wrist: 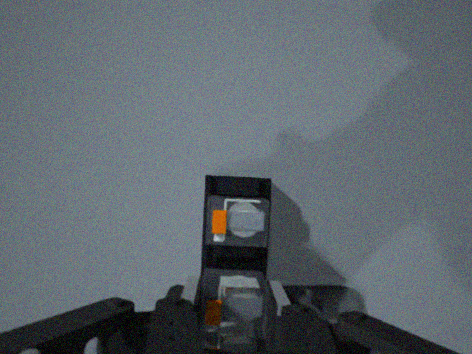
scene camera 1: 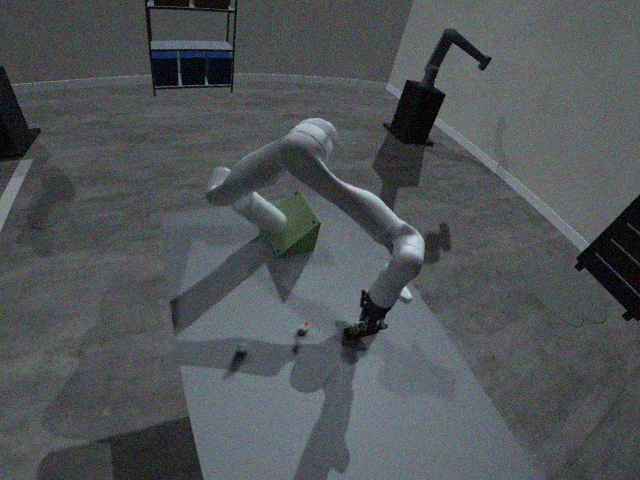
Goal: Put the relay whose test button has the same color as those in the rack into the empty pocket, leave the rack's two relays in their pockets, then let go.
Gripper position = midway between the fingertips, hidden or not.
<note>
In view: the gripper (scene camera 1: 364,325), an orange-button relay (wrist: 233,303), an orange-button relay (wrist: 231,220) and a black rack (wrist: 243,257).
The gripper also shows in the wrist view (wrist: 232,299).
</note>
